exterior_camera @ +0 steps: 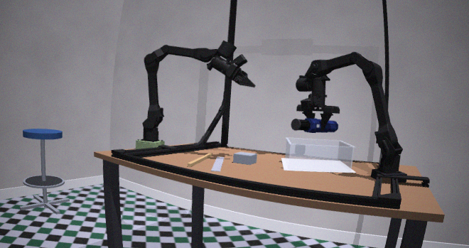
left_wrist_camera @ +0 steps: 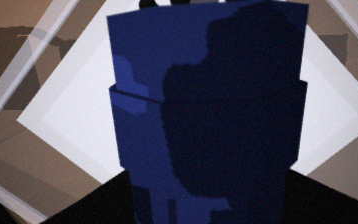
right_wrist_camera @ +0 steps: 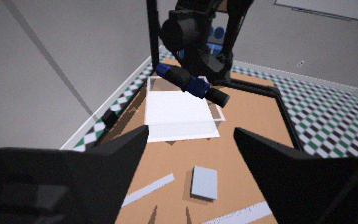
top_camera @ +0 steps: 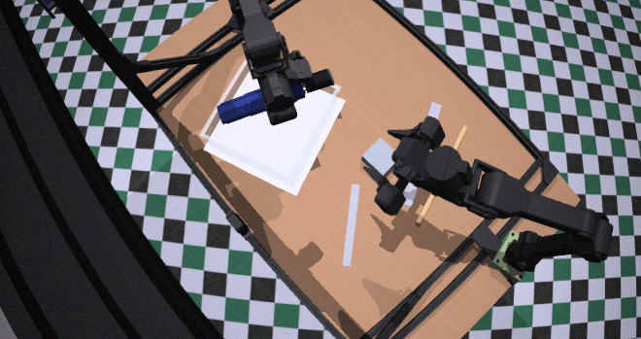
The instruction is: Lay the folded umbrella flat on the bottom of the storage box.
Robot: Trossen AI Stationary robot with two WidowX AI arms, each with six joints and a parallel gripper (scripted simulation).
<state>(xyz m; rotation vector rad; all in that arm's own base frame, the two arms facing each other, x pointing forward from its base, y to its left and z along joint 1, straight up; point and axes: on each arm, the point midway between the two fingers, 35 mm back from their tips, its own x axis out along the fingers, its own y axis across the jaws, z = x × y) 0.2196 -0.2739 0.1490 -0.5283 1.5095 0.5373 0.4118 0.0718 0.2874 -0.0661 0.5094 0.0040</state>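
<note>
Now: left hand 2 cm past the clear storage box, 1 cm to the right of it and 13 cm above it. From my left hand the other things lie so: wooden stick: 19 cm ahead, 41 cm to the right, 17 cm below; then folded umbrella: 1 cm below; then grey block: 10 cm ahead, 26 cm to the right, 16 cm below.
</note>
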